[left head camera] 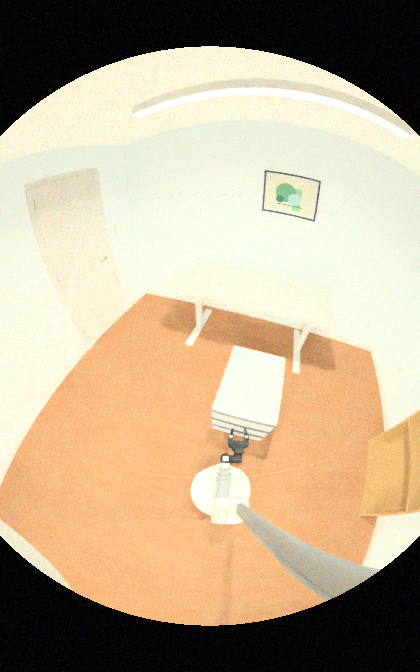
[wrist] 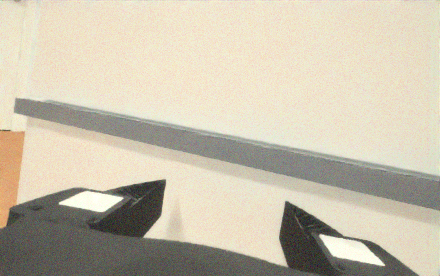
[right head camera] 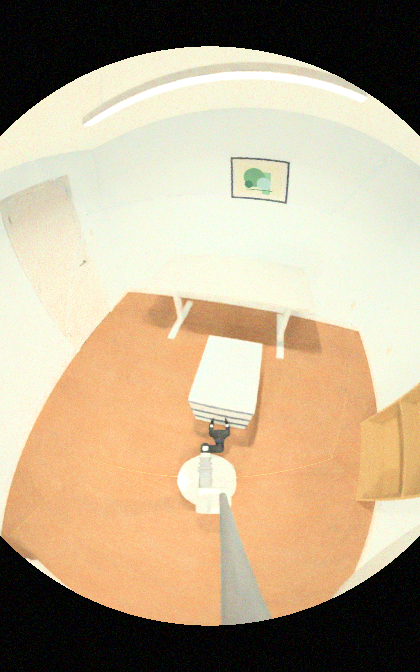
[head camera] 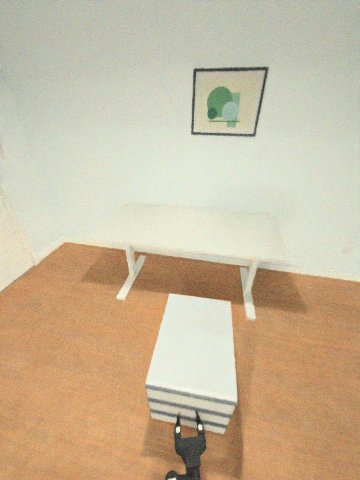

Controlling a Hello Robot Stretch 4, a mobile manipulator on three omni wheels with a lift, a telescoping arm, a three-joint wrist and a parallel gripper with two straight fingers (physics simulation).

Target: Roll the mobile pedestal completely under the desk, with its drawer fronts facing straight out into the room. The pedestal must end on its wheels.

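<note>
The white pedestal (head camera: 197, 345) (left head camera: 252, 385) (right head camera: 227, 375) stands upright in front of the desk, its far end near the gap between the desk's legs. Its drawer fronts, split by grey strips, face the robot, away from the desk; they fill most of the wrist view. Its wheels are hidden. The white desk (head camera: 200, 227) (left head camera: 270, 295) (right head camera: 235, 280) stands against the back wall on two T-shaped legs. My gripper (head camera: 188, 414) (left head camera: 239, 430) (right head camera: 219, 421) (wrist: 221, 208) is open, its fingertips at the lower drawer fronts, below a grey strip. Whether they touch is unclear.
The desk's right foot (head camera: 249, 305) (left head camera: 296, 362) (right head camera: 280, 347) lies closer to the pedestal's line than the left foot (head camera: 127, 287) (left head camera: 195, 335) (right head camera: 175, 329). A wooden shelf unit (left head camera: 367, 480) (right head camera: 364, 465) stands at the right. A door (left head camera: 75, 240) (right head camera: 47, 245) is at the left.
</note>
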